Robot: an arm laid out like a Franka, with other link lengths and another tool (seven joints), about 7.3 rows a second.
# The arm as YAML. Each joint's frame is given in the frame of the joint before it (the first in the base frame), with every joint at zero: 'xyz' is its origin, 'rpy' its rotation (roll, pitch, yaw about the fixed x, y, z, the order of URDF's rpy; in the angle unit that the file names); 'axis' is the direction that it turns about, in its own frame. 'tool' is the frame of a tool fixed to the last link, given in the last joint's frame.
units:
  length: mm
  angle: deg
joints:
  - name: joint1
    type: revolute
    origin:
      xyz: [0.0, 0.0, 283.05]
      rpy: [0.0, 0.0, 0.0]
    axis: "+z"
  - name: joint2
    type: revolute
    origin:
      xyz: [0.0, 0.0, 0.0]
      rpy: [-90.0, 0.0, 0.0]
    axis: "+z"
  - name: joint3
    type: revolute
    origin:
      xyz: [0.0, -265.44, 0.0]
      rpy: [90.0, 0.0, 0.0]
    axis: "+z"
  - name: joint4
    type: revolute
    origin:
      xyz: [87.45, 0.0, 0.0]
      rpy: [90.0, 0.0, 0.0]
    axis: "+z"
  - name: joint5
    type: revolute
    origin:
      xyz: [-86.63, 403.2, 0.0]
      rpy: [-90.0, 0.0, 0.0]
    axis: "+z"
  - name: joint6
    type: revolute
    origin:
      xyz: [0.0, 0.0, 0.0]
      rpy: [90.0, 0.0, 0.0]
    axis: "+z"
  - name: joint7
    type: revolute
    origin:
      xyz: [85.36, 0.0, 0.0]
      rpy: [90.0, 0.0, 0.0]
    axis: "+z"
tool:
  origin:
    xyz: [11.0, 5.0, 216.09]
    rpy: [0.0, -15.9, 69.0]
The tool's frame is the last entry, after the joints.
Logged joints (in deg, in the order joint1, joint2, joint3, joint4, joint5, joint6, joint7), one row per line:
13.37, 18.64, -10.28, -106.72, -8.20, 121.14, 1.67
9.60, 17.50, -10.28, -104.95, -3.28, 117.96, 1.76
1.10, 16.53, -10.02, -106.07, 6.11, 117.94, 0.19
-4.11, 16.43, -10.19, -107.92, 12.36, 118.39, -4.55
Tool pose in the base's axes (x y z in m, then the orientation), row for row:
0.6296, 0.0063, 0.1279, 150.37, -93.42, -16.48
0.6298, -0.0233, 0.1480, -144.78, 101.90, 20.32
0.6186, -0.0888, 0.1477, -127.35, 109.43, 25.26
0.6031, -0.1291, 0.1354, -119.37, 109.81, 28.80
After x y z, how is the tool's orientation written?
As a rotation vector, in degrees.
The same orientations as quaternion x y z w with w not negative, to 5 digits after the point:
0.84561, -0.52535, -0.09268, 0.01927
-0.81233, 0.57174, 0.11401, 0.01565
-0.74704, 0.64192, 0.14818, 0.08892
-0.71821, 0.66069, 0.17328, 0.13284

